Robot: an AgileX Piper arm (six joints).
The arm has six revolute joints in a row. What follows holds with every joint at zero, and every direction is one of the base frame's. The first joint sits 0.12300 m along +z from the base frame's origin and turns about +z. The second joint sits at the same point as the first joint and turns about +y. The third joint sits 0.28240 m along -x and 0.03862 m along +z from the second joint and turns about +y. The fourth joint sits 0.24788 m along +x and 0.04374 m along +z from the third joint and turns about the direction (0.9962, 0, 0.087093). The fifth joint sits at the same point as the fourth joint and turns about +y. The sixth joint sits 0.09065 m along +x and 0.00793 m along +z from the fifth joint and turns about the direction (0.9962, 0, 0.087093). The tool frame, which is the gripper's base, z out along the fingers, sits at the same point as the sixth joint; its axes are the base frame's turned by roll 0.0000, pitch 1.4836 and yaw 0.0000 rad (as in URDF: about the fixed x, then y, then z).
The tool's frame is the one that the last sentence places.
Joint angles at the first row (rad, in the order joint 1, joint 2, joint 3, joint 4, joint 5, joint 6):
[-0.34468 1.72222 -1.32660 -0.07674 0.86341 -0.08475]
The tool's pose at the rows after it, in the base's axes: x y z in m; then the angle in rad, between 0 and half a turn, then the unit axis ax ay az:
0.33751 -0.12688 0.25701 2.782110 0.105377 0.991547 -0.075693
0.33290 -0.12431 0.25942 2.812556 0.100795 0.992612 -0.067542
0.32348 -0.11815 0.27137 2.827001 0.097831 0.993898 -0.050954
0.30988 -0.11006 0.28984 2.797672 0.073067 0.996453 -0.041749
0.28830 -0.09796 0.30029 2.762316 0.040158 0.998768 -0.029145
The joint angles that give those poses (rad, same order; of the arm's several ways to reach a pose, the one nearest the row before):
[-0.34470 1.72222 -1.32661 -0.07673 0.87830 -0.09542]
[-0.34469 1.71132 -1.32662 -0.06224 0.92206 -0.11348]
[-0.34468 1.67154 -1.32663 -0.02505 0.98330 -0.13804]
[-0.34468 1.60154 -1.31188 0.01451 1.01477 -0.20375]
[-0.34469 1.50542 -1.24065 0.06758 1.01467 -0.28900]

